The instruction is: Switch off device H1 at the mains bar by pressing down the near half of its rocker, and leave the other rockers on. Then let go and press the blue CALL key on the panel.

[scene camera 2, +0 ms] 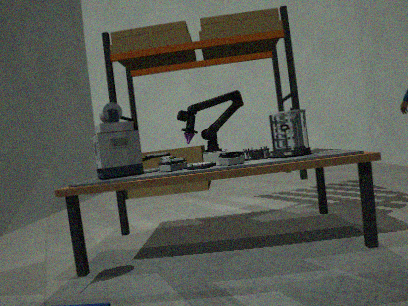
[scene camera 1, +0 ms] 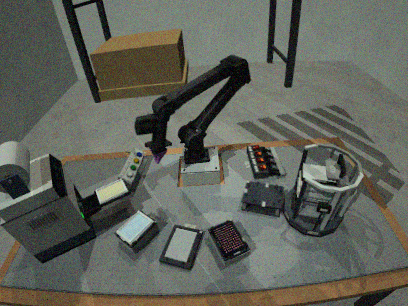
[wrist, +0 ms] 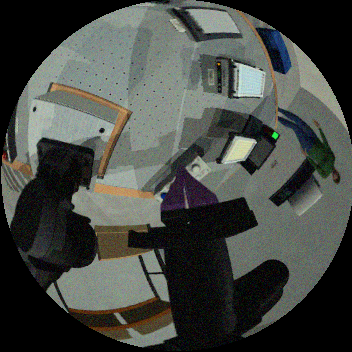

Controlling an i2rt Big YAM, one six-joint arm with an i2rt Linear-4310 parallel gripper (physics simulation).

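Places are measured from the arm's base along level axes (x ahead, y left, z up), in millimetres.
Pixels of known places: gripper, fingertip midpoint: (scene camera 2: 187, 143) (scene camera 1: 157, 163) (wrist: 180, 167); arm's base, link origin: (scene camera 2: 213, 151) (scene camera 1: 196, 157) (wrist: 64, 161).
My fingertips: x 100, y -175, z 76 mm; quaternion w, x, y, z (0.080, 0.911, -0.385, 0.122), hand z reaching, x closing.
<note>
For each thing: its top centre in the pictures, then the offset to it from my fingertips. "*": a spot on its surface instead.
- mains bar, surface spot: (scene camera 1: 261, 165) * dy +476, dx -15, dz -100 mm
- button panel, top centre: (wrist: 184, 188) (scene camera 1: 129, 161) dy -162, dx -119, dz -68 mm
- blue key, top centre: (scene camera 1: 138, 152) dy -125, dx -188, dz -78 mm
- printer-like machine, top centre: (scene camera 1: 6, 151) (wrist: 311, 205) (scene camera 2: 111, 104) dy -439, dx +217, dz +304 mm
- yellow-lit screen, surface spot: (scene camera 1: 112, 192) * dy -196, dx +111, dz -40 mm
- dark box, top centre: (scene camera 1: 263, 191) (scene camera 2: 254, 147) dy +435, dx +164, dz -76 mm
The mains bar (scene camera 1: 261, 164) lies right of the arm's base in scene camera 1; its rockers show orange-red light, but labels and rocker tilt are too small to tell. The button panel (scene camera 1: 131, 167) lies left of the base, with a blue key (scene camera 1: 139, 154) (wrist: 164, 196) at its far end, then yellow, green and white keys. My gripper (scene camera 1: 158, 160) (scene camera 2: 188, 142) (wrist: 180, 167) is shut and empty, purple fingertips together, pointing down. It hangs above the table, between panel and base in scene camera 1, apart from both. In the wrist view the fingers hide part of the panel.
A printer-like machine (scene camera 1: 42, 220) stands at the left, with a yellow-lit screen (scene camera 1: 112, 192) near the panel. Flat devices (scene camera 1: 136, 229) (scene camera 1: 181, 246) (scene camera 1: 229, 240) lie in front. A dark box (scene camera 1: 263, 198) and a round cage (scene camera 1: 304, 200) stand at the right.
</note>
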